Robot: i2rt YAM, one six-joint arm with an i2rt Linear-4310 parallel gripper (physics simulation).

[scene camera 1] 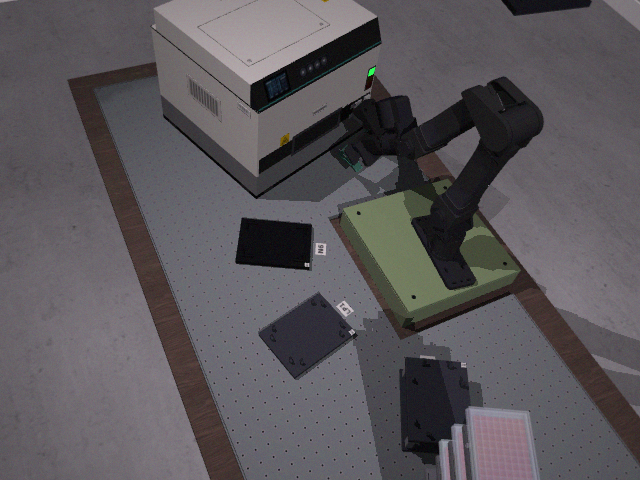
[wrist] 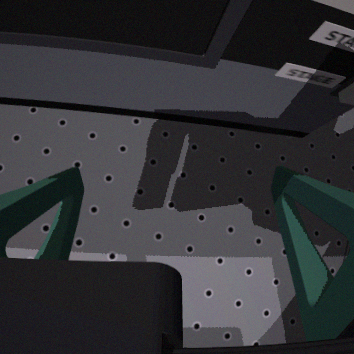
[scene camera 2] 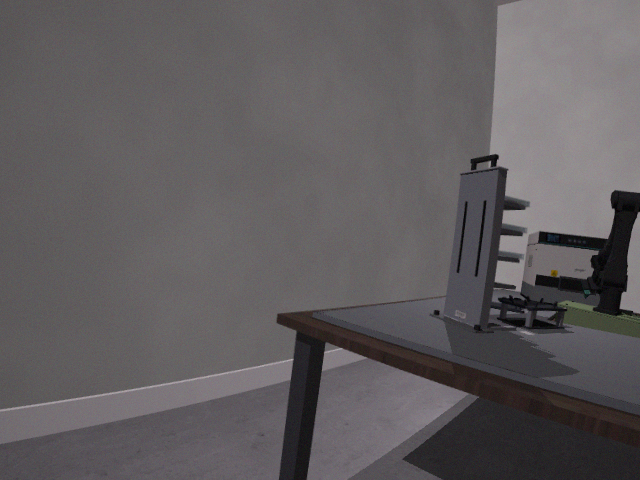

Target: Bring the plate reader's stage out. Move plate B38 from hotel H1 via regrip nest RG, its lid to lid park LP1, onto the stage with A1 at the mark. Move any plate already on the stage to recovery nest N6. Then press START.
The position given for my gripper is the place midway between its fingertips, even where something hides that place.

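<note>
I see that my gripper (wrist: 177, 177) is open, and it holds nothing. There is a stage slot (wrist: 186, 33) too.
</note>
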